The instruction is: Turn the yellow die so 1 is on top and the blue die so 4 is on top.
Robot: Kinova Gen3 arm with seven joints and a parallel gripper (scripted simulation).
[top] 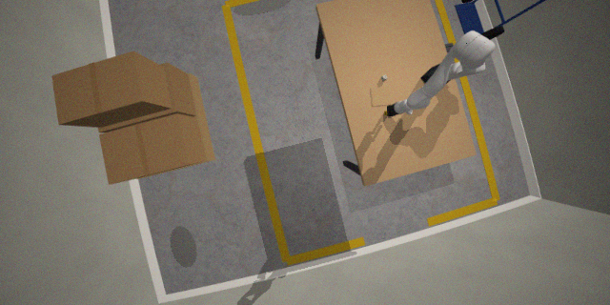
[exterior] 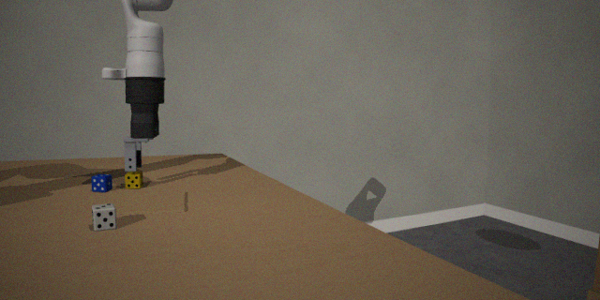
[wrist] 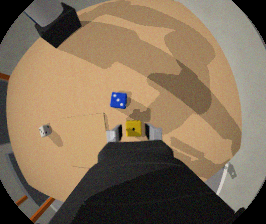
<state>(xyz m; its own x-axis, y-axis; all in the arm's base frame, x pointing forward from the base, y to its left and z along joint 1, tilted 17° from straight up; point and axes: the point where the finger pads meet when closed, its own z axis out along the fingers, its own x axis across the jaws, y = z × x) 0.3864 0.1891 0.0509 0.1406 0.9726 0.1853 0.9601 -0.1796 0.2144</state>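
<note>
The yellow die is 4 cm below my hand. Also, from my hand: white die (3 cm behind, 27 cm to the right, 4 cm below); tan mat (2 cm ahead, 13 cm to the right, 5 cm below); blue die (6 cm behind, 2 cm to the right, 4 cm below).
</note>
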